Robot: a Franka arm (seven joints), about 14 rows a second.
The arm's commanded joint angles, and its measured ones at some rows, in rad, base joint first. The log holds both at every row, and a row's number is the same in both.
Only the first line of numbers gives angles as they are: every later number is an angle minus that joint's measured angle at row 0.
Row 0, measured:
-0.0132 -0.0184 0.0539 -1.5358 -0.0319 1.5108 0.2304
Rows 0 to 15, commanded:
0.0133 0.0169 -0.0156 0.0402 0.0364 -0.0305 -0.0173
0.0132 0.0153 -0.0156 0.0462 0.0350 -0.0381 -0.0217
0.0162 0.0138 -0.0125 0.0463 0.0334 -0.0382 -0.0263
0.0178 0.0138 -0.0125 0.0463 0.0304 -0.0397 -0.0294
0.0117 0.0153 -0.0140 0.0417 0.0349 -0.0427 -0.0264
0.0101 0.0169 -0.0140 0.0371 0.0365 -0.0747 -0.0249
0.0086 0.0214 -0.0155 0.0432 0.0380 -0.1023 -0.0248
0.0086 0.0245 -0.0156 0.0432 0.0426 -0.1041 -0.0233
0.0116 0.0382 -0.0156 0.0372 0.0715 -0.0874 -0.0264
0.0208 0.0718 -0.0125 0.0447 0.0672 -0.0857 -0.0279
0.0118 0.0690 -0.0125 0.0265 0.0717 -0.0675 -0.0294
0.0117 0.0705 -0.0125 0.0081 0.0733 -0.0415 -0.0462
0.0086 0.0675 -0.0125 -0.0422 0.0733 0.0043 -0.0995
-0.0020 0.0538 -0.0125 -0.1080 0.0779 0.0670 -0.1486
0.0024 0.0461 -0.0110 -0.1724 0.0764 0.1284 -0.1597
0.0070 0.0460 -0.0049 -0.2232 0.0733 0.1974 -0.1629
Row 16, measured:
0.0052 0.0775 -0.0065 -0.1000 0.0491 0.0861 -0.1135
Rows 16 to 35, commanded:
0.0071 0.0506 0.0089 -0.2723 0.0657 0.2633 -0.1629
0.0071 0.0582 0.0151 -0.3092 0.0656 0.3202 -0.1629
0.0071 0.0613 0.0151 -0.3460 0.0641 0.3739 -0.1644
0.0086 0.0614 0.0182 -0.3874 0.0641 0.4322 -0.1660
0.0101 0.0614 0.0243 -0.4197 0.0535 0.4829 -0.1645
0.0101 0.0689 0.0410 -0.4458 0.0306 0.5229 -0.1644
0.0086 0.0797 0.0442 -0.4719 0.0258 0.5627 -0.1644
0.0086 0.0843 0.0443 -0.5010 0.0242 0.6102 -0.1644
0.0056 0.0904 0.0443 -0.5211 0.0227 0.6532 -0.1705
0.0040 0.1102 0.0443 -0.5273 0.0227 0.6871 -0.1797
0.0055 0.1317 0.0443 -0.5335 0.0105 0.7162 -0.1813
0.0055 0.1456 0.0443 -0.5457 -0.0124 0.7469 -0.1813
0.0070 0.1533 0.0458 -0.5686 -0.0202 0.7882 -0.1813
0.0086 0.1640 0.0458 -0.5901 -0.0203 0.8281 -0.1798
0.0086 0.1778 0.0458 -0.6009 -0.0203 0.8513 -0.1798
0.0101 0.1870 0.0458 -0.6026 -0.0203 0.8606 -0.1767
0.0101 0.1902 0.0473 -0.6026 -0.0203 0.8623 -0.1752
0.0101 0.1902 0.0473 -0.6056 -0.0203 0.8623 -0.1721
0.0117 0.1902 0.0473 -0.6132 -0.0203 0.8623 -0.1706
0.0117 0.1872 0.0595 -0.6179 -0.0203 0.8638 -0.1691
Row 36, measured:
0.0078 0.2019 0.0481 -0.5988 -0.0074 0.8472 -0.1587
